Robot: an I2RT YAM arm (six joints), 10 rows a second.
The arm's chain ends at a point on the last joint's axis. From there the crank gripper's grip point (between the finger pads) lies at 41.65 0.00 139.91 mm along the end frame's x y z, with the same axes.
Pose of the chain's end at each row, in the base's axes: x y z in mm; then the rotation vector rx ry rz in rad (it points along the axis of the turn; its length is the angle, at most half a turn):
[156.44 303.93 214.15 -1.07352 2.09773 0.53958]
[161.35 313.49 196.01 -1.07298 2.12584 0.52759]
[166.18 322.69 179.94 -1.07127 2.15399 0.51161]
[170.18 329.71 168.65 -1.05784 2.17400 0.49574]
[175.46 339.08 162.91 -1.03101 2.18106 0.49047]
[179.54 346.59 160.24 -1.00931 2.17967 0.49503]
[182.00 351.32 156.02 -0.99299 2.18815 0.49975]
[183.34 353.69 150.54 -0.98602 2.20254 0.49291]
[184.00 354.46 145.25 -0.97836 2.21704 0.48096]
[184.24 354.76 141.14 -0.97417 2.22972 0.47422]
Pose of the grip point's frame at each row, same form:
[195.78 370.57 90.38 -1.07352 2.09773 0.53958]
[199.10 377.44 70.33 -1.07298 2.12584 0.52759]
[202.62 383.62 52.39 -1.07127 2.15399 0.51161]
[206.68 388.42 40.08 -1.05784 2.17400 0.49574]
[213.22 397.56 34.60 -1.03101 2.18106 0.49047]
[218.36 406.03 32.69 -1.00931 2.17967 0.49503]
[220.59 411.01 28.51 -0.99299 2.18815 0.49975]
[221.39 412.09 22.28 -0.98602 2.20254 0.49291]
[221.86 411.14 16.16 -0.97836 2.21704 0.48096]
[221.51 410.21 11.35 -0.97417 2.22972 0.47422]

